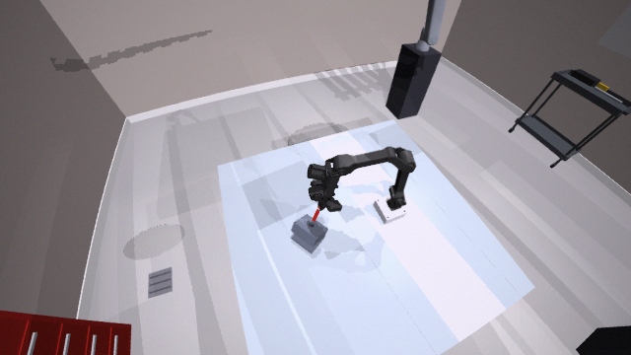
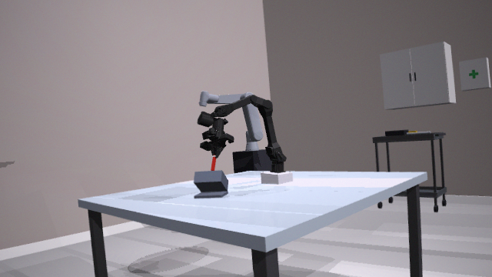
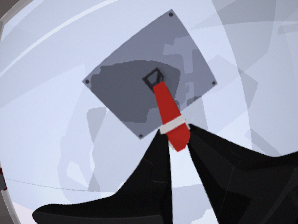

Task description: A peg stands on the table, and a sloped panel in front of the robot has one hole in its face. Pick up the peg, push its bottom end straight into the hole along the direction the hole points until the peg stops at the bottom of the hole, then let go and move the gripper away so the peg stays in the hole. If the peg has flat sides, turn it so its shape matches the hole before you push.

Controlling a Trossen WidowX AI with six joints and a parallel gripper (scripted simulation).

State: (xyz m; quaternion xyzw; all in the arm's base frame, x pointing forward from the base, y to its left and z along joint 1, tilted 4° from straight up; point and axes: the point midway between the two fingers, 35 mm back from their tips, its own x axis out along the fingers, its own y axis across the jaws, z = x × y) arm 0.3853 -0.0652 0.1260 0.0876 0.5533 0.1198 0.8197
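Right now the red peg is 10 mm below my gripper tip and 10 mm ahead of it. Also, from my gripper tip: grey sloped panel: 100 mm below, 60 mm ahead, 30 mm to the left.
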